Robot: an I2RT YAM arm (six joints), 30 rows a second.
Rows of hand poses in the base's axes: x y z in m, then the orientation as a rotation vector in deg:
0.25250 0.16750 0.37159 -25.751 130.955 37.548
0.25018 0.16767 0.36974 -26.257 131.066 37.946
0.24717 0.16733 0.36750 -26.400 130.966 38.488
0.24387 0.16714 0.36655 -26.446 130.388 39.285
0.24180 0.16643 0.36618 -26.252 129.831 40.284
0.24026 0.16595 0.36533 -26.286 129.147 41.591
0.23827 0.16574 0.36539 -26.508 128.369 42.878
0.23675 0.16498 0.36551 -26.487 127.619 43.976
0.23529 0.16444 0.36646 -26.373 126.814 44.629
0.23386 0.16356 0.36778 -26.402 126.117 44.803
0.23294 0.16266 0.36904 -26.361 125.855 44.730
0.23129 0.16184 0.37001 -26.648 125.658 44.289
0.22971 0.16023 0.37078 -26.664 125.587 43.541
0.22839 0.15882 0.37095 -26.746 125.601 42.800
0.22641 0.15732 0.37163 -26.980 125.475 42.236
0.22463 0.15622 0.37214 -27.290 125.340 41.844
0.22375 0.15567 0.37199 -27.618 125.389 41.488
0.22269 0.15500 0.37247 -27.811 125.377 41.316
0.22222 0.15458 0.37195 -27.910 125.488 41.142
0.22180 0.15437 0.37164 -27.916 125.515 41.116
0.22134 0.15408 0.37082 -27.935 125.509 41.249
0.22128 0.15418 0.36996 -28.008 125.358 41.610
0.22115 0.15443 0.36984 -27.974 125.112 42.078
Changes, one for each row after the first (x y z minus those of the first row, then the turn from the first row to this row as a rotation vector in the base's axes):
-0.00232 0.00017 -0.00185 0.070 0.196 0.500
-0.00533 -0.00017 -0.00409 0.410 0.270 0.774
-0.00863 -0.00036 -0.00504 1.097 -0.004 1.040
-0.01070 -0.00107 -0.00541 1.981 -0.172 1.203
-0.01224 -0.00155 -0.00626 3.036 -0.359 1.629
-0.01423 -0.00176 -0.00620 4.053 -0.641 2.183
-0.01575 -0.00252 -0.00608 5.014 -0.937 2.505
-0.01721 -0.00306 -0.00513 5.740 -1.430 2.612
-0.01864 -0.00394 -0.00381 6.081 -2.002 2.667
-0.01956 -0.00484 -0.00255 6.136 -2.264 2.604
-0.02121 -0.00566 -0.00158 5.834 -2.620 2.658
-0.02279 -0.00727 -0.00081 5.373 -2.953 2.416
-0.02411 -0.00868 -0.00064 4.865 -3.207 2.228
-0.02609 -0.01018 0.00004 4.472 -3.535 2.205
-0.02787 -0.01128 0.00055 4.168 -3.814 2.296
-0.02875 -0.01183 0.00040 3.820 -3.913 2.418
-0.02981 -0.01250 0.00088 3.654 -3.994 2.502
-0.03028 -0.01292 0.00036 3.473 -3.959 2.520
-0.03070 -0.01313 0.00005 3.445 -3.943 2.517
-0.03116 -0.01342 -0.00077 3.528 -3.904 2.575
-0.03122 -0.01332 -0.00163 3.790 -3.921 2.743
-0.03135 -0.01307 -0.00175 4.187 -3.981 2.867

